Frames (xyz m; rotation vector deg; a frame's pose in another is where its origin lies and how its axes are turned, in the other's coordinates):
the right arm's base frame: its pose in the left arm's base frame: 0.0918 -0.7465 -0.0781 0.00 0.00 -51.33
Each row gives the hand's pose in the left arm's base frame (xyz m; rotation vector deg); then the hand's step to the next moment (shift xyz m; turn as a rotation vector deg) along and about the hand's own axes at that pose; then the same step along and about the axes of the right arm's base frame.
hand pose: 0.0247 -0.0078 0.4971 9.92 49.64 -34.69
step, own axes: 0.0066 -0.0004 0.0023 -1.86 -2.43 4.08
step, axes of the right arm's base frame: 0.0060 0.0010 -0.0035 2.40 -1.39 4.28
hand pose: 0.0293 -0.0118 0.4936 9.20 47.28 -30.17
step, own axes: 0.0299 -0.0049 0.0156 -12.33 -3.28 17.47
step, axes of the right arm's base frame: 0.0316 0.0061 -0.0111 4.92 -0.18 21.06
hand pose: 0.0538 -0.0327 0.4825 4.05 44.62 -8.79
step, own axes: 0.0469 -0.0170 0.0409 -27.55 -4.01 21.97
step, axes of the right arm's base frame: 0.0576 0.0288 -0.0041 -0.21 -5.90 34.97
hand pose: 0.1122 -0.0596 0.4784 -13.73 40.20 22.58
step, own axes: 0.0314 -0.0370 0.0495 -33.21 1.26 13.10
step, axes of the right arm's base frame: 0.0475 0.0468 0.0188 -7.41 -14.62 31.74
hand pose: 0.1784 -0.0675 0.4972 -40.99 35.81 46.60
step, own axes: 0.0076 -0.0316 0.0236 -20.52 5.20 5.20
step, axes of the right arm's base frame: 0.0172 0.0310 0.0188 -7.17 -12.38 16.44
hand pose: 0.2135 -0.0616 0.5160 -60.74 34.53 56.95
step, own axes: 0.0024 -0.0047 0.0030 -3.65 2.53 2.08
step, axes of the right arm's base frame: 0.0009 0.0059 0.0013 -3.21 -2.55 2.69
